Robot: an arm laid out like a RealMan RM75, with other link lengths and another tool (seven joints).
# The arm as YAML. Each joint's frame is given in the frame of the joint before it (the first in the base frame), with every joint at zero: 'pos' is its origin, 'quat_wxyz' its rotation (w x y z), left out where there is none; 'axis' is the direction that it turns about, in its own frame. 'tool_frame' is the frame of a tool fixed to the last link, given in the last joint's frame.
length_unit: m
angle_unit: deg
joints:
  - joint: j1
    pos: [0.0, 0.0, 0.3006]
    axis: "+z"
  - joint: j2
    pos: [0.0, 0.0, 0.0]
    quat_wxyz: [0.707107, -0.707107, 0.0, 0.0]
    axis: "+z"
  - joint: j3
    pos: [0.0, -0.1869, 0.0]
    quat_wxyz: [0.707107, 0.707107, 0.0, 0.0]
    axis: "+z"
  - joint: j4
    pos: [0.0, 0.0, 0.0]
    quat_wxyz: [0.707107, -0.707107, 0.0, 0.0]
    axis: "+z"
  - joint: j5
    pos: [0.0, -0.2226, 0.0]
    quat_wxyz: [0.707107, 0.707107, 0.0, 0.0]
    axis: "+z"
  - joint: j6
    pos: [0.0, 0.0, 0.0]
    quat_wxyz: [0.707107, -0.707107, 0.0, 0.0]
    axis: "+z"
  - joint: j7
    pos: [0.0, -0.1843, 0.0]
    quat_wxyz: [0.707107, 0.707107, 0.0, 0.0]
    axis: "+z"
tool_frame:
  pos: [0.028, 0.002, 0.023]
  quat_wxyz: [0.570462, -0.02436, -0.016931, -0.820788]
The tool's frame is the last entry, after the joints.
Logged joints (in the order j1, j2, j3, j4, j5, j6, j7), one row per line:
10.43 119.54 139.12 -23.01 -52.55 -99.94 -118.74
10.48 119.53 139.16 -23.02 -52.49 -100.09 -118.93
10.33 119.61 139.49 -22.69 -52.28 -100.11 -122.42
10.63 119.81 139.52 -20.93 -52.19 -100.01 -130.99
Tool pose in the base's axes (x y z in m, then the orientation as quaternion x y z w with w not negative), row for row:
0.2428 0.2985 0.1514 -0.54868 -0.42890 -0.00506 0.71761
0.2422 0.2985 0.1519 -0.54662 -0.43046 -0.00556 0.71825
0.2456 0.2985 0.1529 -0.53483 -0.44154 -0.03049 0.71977
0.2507 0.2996 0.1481 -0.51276 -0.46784 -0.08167 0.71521
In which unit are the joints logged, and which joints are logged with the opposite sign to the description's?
The joints are logged in degrees. Opposite sign: j4, j6.
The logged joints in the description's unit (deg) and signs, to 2 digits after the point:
10.43 119.54 139.12 23.01 -52.55 99.94 -118.74
10.48 119.53 139.16 23.02 -52.49 100.09 -118.93
10.33 119.61 139.49 22.69 -52.28 100.11 -122.42
10.63 119.81 139.52 20.93 -52.19 100.01 -130.99

